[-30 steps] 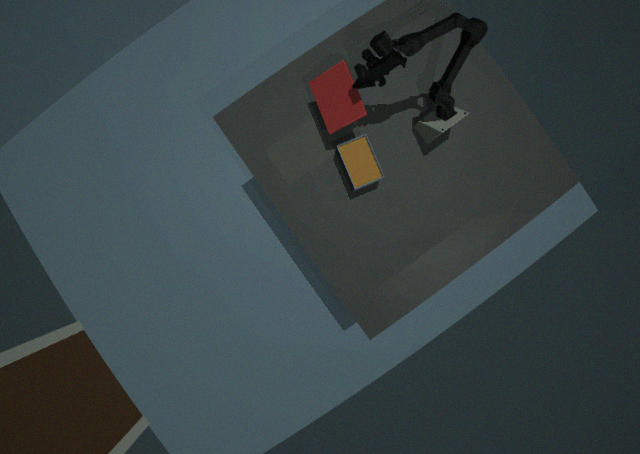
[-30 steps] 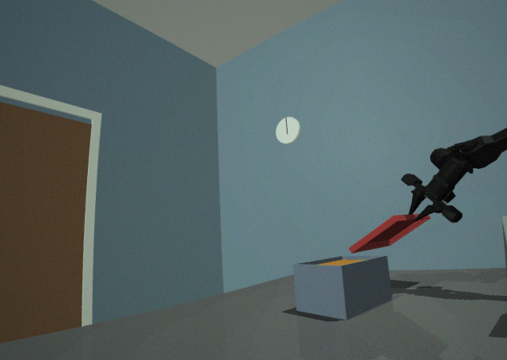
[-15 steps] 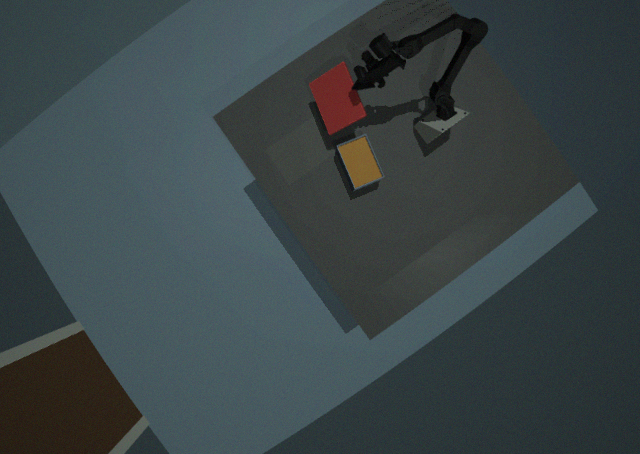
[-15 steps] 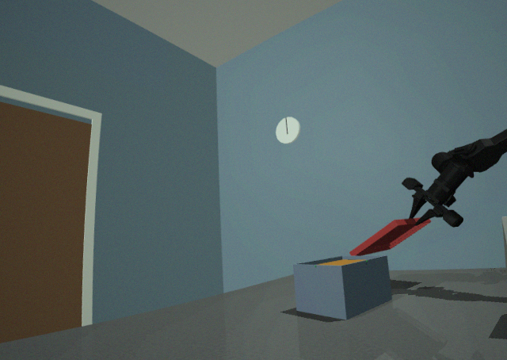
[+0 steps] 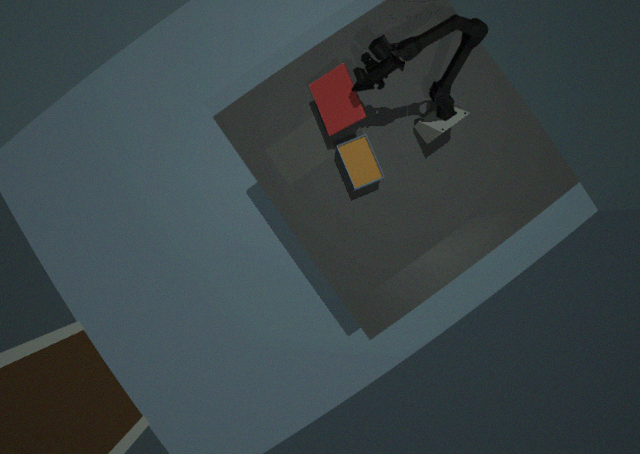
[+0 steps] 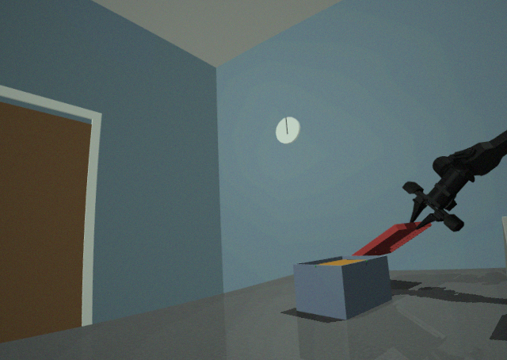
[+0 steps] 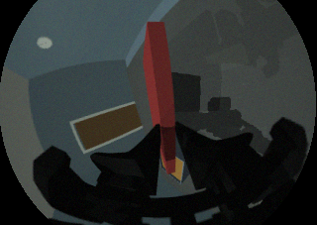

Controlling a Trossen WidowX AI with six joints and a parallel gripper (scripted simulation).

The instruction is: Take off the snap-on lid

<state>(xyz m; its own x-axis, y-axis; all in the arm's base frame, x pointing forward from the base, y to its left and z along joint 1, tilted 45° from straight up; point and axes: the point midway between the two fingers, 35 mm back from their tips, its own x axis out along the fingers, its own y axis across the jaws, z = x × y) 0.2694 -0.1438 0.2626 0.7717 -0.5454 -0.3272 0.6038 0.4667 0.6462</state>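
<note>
My gripper tip is now 70 mm short of the lid, 20 mm to the left of it and 30 mm above it. From my gripper tip the other things lie so: blue-grey storage box: 130 mm ahead, 260 mm to the left, 120 mm below.
</note>
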